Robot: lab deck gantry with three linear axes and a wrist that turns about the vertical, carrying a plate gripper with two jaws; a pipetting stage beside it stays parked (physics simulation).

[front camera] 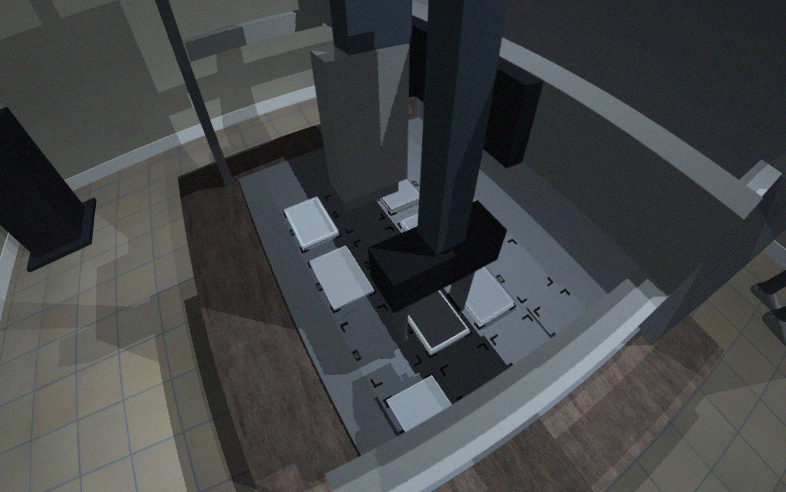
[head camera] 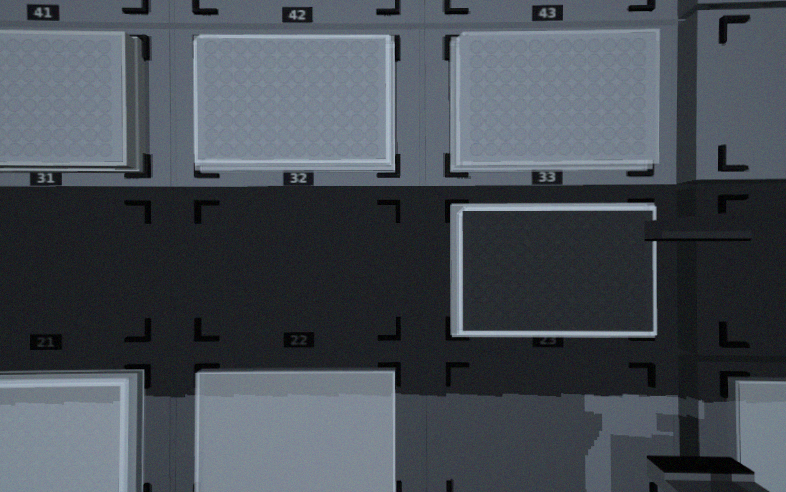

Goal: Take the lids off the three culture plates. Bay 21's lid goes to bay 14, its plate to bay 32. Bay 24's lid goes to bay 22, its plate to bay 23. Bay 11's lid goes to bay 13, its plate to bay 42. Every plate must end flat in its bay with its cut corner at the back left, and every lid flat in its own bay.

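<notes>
My gripper hangs above bay 23 with its jaws wide apart and holds nothing. Below it a plate with a bright rim lies flat in bay 23, in shadow, its cut corner at the back left. I cannot tell whether a lid lies on it. A plate with visible wells lies flat in bay 32. The plate in bay 11 is partly cut off in the head view. A pale flat lid lies in bay 14, partly out of view. Bays 21 and 22 hold nothing.
A plain pale slab lies in bay 12. Labware with visible wells sits in bay 31 and a plate in bay 33. The parked pipetting stage stands behind the gripper column.
</notes>
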